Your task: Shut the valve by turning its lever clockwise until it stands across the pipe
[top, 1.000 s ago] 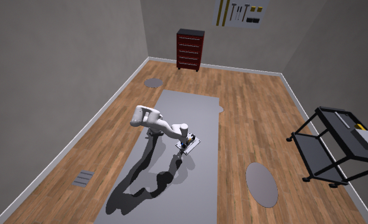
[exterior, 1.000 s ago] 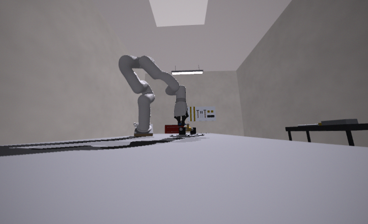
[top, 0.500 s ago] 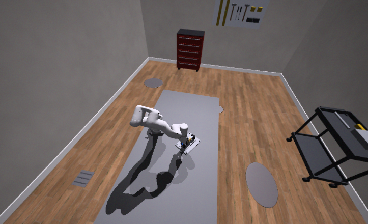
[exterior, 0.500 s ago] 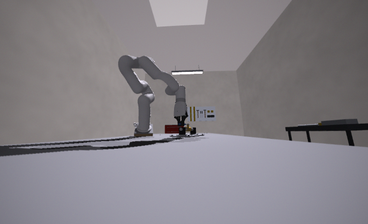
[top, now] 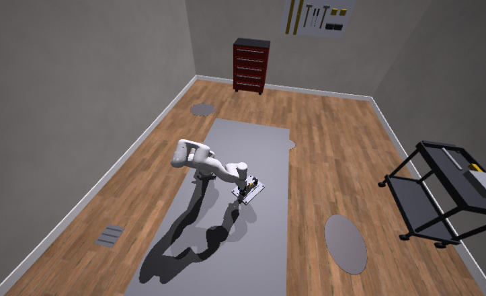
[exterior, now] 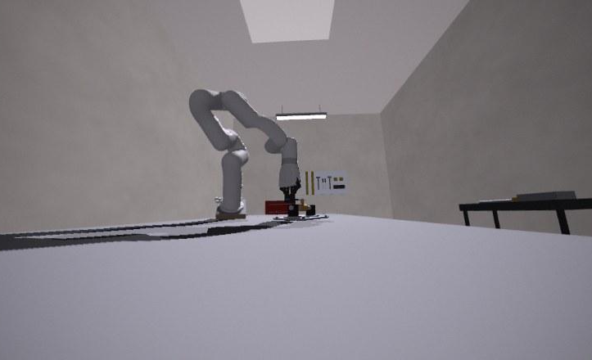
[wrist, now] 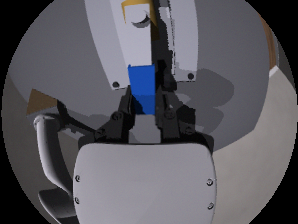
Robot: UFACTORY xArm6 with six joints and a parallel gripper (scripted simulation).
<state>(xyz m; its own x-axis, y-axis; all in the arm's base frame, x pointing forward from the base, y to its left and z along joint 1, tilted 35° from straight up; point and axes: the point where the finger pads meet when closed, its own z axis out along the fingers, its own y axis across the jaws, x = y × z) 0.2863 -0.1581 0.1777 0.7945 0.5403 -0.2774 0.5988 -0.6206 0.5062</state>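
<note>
My hand is 4 cm short of the valve lever and 3 cm to the right of it.
</note>
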